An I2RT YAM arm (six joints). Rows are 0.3 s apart.
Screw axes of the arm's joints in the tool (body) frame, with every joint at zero. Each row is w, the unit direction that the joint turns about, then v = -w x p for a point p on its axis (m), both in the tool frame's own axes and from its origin. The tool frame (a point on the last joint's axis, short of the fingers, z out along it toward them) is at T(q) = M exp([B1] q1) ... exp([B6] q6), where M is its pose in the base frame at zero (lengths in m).
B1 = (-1, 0, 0, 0, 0.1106, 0)
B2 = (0, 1, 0, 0.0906, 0, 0.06)
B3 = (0, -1, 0, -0.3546, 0, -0.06)
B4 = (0, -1, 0, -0.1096, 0, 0)
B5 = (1, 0, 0, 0, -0.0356, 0)
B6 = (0, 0, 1, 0, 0, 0)
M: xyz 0.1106 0 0.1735 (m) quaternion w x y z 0.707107 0 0.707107 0
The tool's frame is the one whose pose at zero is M.
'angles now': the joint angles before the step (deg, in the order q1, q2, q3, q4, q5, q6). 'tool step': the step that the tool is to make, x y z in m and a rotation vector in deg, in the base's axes. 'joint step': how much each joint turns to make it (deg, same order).
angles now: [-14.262, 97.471, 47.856, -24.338, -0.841, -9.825]
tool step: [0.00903, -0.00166, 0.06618, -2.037, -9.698, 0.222]
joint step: [0.066, -8.591, 6.229, -4.918, -0.437, 0.001]
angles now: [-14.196, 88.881, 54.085, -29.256, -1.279, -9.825]
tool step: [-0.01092, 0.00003, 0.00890, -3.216, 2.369, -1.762]
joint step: [-0.022, -2.558, -0.001, -4.064, 4.088, 0.000]
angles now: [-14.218, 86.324, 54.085, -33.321, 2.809, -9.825]
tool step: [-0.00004, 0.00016, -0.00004, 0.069, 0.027, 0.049]
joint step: [0.021, -0.001, -0.002, -0.042, -0.067, -0.001]
